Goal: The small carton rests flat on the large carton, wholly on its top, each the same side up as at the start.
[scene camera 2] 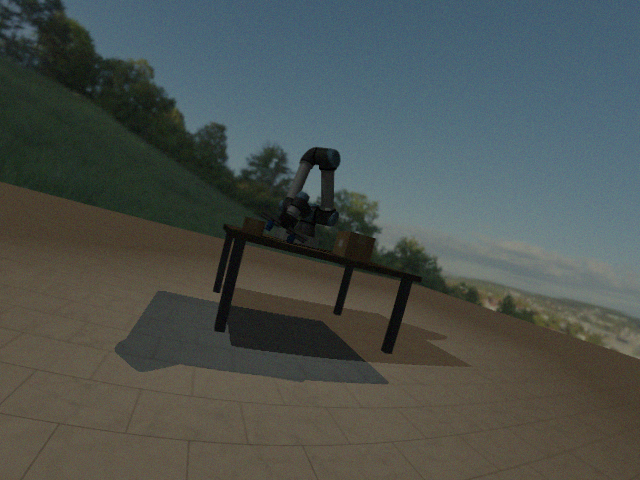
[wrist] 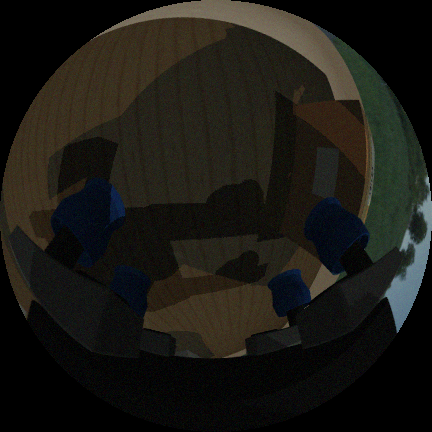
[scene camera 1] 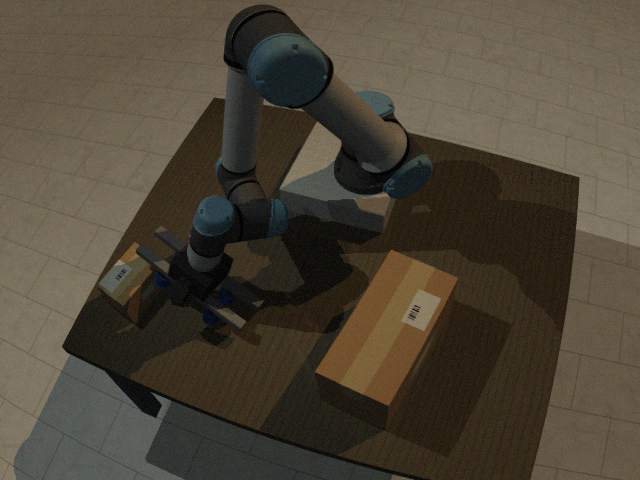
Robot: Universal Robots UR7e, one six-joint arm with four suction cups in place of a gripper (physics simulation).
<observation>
The table carries a large carton (scene camera 1: 369,369) and a small carton (scene camera 1: 129,286). I also see my suction head (wrist: 92,214).
The large carton shows as well in scene camera 2 (scene camera 2: 350,245).
</observation>
